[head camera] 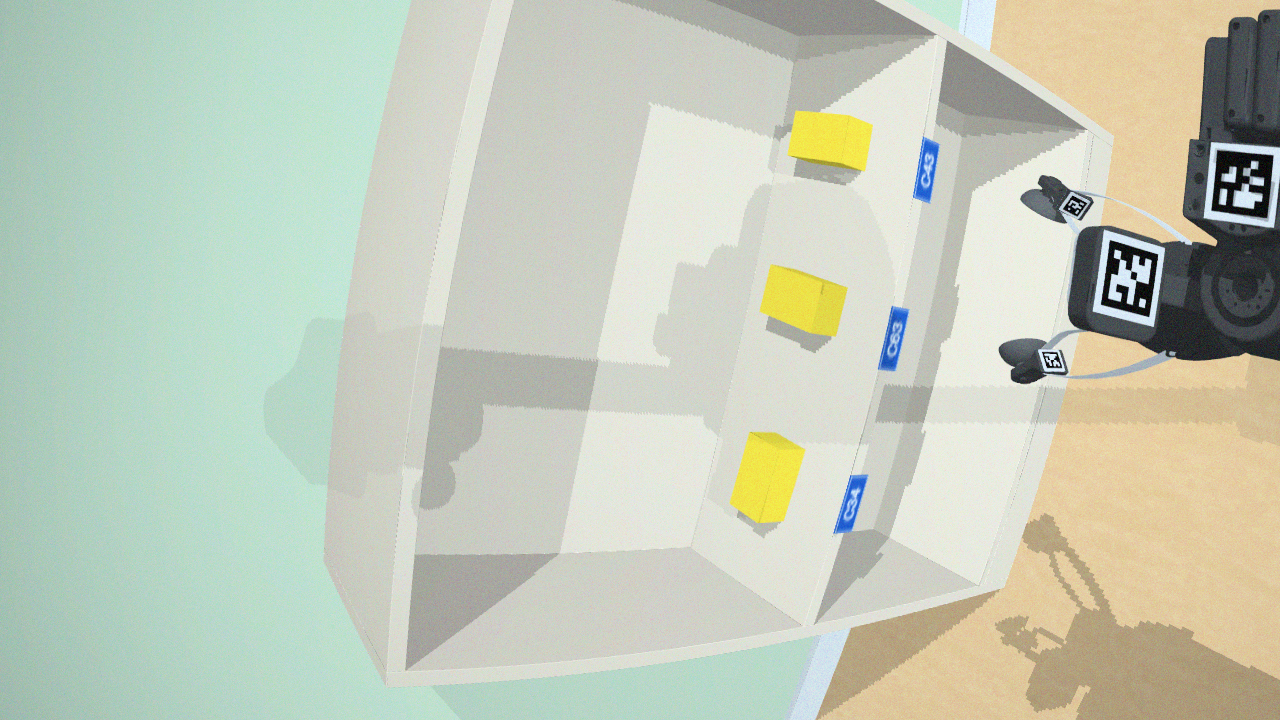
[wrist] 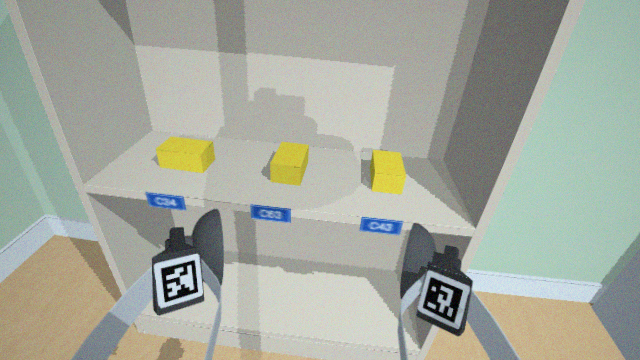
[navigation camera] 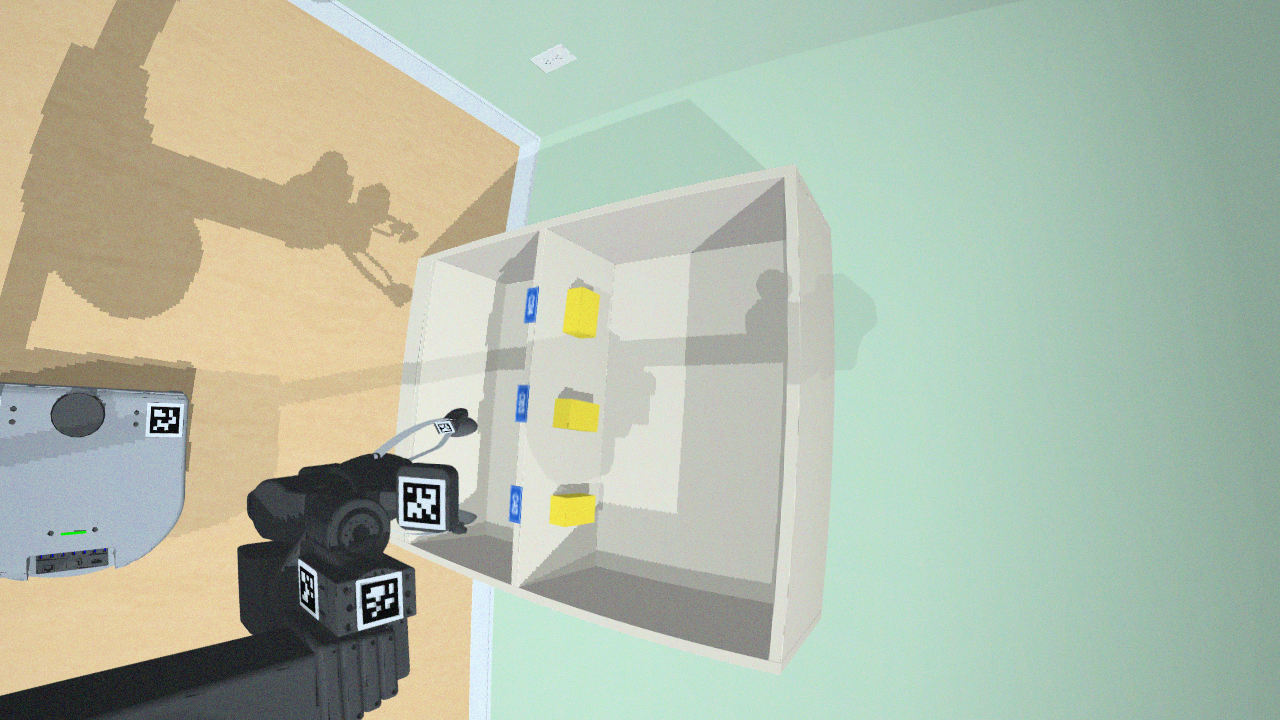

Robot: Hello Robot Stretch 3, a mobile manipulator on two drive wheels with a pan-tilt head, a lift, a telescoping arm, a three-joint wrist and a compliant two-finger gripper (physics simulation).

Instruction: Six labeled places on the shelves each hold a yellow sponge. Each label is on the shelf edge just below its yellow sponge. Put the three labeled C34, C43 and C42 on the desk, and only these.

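Frame: origin at the robot's base, x left, y up, z ahead, level; centimetres.
Seen in the pictures: gripper, fingertip midpoint: [head camera: 1022, 276] [navigation camera: 467, 469]; robot's base, link origin: [navigation camera: 79, 412].
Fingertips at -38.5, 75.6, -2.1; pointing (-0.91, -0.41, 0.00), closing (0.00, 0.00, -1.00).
Offsets run from my fingertips to a thing's top centre, as dx, dy, dz. "spot": to the spot under its first point.
The C34 sponge {-46.8, -19.4, +29.1} [head camera: 767, 477] [navigation camera: 581, 311] [wrist: 185, 154], a yellow block, sits on the shelf above blue label C34 {spot: -34.6, -25.3, +29.1} [head camera: 850, 504] [navigation camera: 530, 305] [wrist: 165, 201]. The C43 sponge {-45.9, -19.4, -14.5} [head camera: 830, 141] [navigation camera: 572, 509] [wrist: 388, 171] sits at the other end, above label C43 {spot: -32.1, -25.4, -12.2} [head camera: 926, 170] [navigation camera: 514, 504] [wrist: 381, 226]. Between them is the C63 sponge {-46.4, -19.4, +6.2} [head camera: 802, 300] [navigation camera: 575, 414] [wrist: 290, 163], above label C63 {spot: -33.4, -25.3, +8.4} [head camera: 893, 338] [navigation camera: 521, 402] [wrist: 270, 213]. My gripper [head camera: 1032, 277] [navigation camera: 461, 471] [wrist: 314, 242] is open and empty, in front of the shelves, apart from the sponges. Label C42 and the desk do not show.
The beige shelf unit {spot: -44.2, +30.4, +4.4} [head camera: 402, 223] [navigation camera: 810, 447] [wrist: 505, 100] stands against the green wall; its side panels flank the sponges. My base [navigation camera: 89, 474] is at the left of the navigation view. A wall outlet {-44.1, -29.8, +103.2} [navigation camera: 553, 59] is beyond the unit. A grey surface [wrist: 620, 300] shows at the wrist view's lower right edge.
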